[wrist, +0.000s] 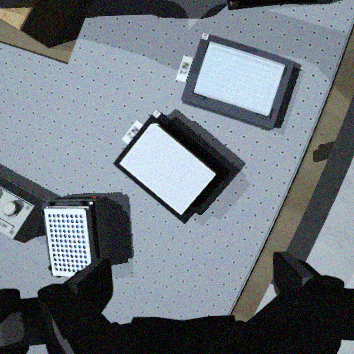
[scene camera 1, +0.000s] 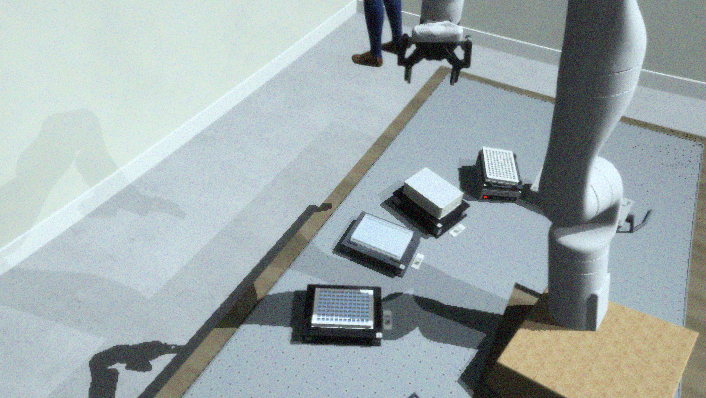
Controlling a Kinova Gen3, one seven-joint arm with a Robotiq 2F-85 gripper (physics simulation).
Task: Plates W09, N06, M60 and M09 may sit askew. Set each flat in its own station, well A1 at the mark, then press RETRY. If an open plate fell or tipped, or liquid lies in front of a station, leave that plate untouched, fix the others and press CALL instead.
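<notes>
My gripper [scene camera 1: 431, 81] [wrist: 190, 273] is open and empty, high above the table's far left corner in the scene view. A white many-well plate [scene camera 1: 500, 165] [wrist: 67, 242] sits on a dark device with a red light; it looks slightly tilted. A tall white plate [scene camera 1: 432, 192] [wrist: 167, 169] sits in the dark station marked N2. A pale, translucent plate [scene camera 1: 382, 234] [wrist: 240, 79] sits in the dark grey station marked N1. A plate with blue wells [scene camera 1: 342, 306] sits in the nearest black station. Plate codes are unreadable; whether the three station plates lie fully flat is unclear.
A control box [wrist: 15, 220] with a pale button stands beside the device at the wrist view's left edge. My arm [scene camera 1: 590, 125] rises from a wooden block [scene camera 1: 610, 355] at the right. A person's legs [scene camera 1: 374, 30] show behind the table's wooden edge [scene camera 1: 350, 172].
</notes>
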